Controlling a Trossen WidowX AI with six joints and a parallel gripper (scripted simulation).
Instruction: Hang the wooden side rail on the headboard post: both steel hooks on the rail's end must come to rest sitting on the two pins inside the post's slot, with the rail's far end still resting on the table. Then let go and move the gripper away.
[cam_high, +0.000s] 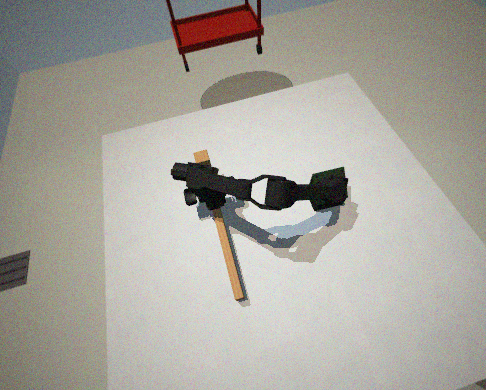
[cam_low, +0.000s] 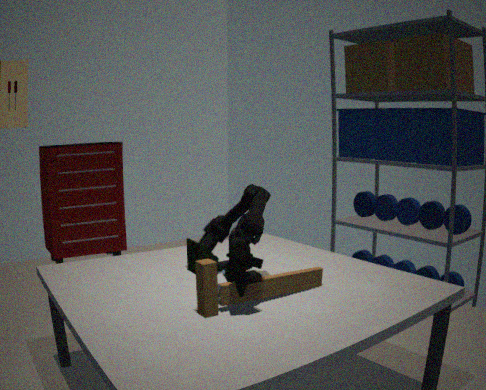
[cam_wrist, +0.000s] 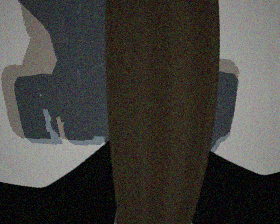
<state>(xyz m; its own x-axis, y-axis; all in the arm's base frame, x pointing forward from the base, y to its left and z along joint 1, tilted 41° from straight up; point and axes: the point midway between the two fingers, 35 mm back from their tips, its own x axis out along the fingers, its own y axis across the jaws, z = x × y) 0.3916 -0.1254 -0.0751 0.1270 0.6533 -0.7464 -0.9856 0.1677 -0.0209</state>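
The headboard post is 1 cm behind my gripper tip, 11 cm to the right of it and 4 cm above it.
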